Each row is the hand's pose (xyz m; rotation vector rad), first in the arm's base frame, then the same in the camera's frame.
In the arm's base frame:
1: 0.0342 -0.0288 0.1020 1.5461 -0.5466 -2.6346
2: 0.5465 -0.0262 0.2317 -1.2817 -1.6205 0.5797
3: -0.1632 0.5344 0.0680 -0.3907 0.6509 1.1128
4: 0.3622 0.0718 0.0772 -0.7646 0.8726 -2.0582
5: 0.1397 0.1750 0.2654 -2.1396 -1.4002 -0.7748
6: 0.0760 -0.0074 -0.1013 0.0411 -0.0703 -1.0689
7: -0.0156 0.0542 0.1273 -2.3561 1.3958 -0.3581
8: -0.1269 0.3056 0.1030 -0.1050 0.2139 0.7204
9: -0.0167 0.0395 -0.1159 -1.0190 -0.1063 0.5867
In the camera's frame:
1: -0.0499 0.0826 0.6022 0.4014 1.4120 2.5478
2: 0.1727 -0.3122 0.3304 -1.3672 -0.0181 0.9260
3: 0.0648 0.6006 0.3268 0.1876 1.8763 0.3085
4: 0.0256 -0.0984 0.3197 1.6210 -1.0742 1.7848
5: 0.1890 0.1241 0.4588 -2.7229 -0.0987 0.6048
6: -0.2222 0.0789 0.4846 -1.0712 0.7523 -1.6995
7: -0.0092 0.1725 0.5860 1.4339 -1.9475 -0.4377
8: 0.0290 0.4219 0.4741 -0.0214 1.4173 -0.1534
9: -0.2387 0.1805 0.5047 -0.9209 1.4204 0.3717

